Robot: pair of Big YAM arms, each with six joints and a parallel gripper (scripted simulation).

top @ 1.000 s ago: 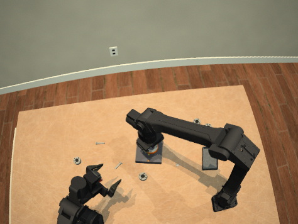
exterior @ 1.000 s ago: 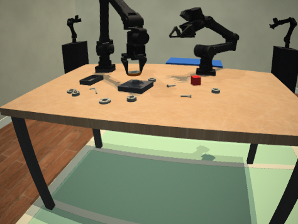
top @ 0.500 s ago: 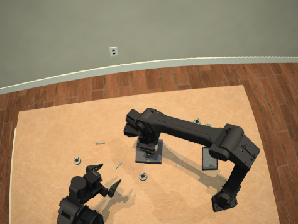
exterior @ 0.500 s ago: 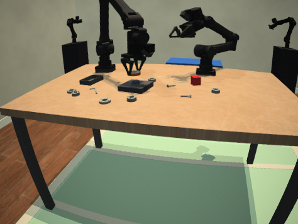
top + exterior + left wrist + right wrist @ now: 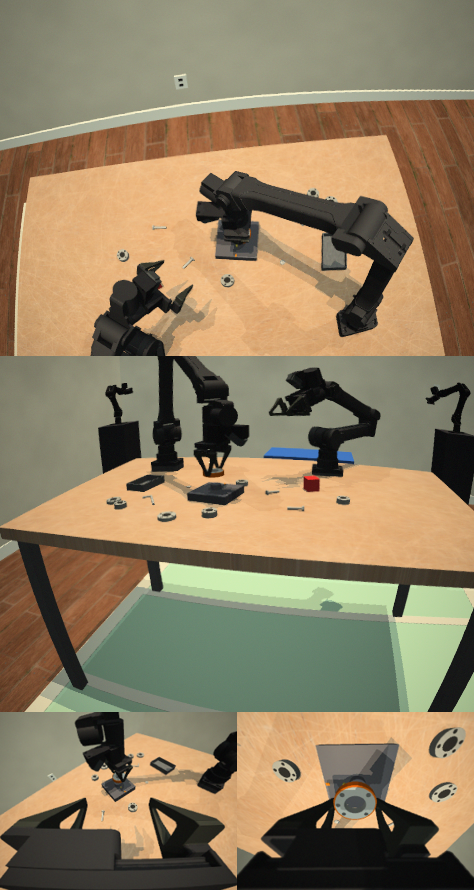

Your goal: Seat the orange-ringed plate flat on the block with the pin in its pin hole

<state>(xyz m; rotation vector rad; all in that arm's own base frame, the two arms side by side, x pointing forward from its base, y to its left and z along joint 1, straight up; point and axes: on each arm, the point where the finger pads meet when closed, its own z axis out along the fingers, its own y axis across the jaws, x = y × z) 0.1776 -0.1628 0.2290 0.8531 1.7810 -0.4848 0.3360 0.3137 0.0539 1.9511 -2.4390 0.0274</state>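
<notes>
Now: the dark grey block 6 cm below my right hand, 2 cm behind it and 1 cm to the left of it. The rest, counted from my right hand: red cube (28 cm to the left, 11 cm behind, 6 cm below); then dark tray (28 cm to the right, 9 cm behind, 7 cm below); then l-shaped key (20 cm to the right, 7 cm below, 5 cm ahead).
</notes>
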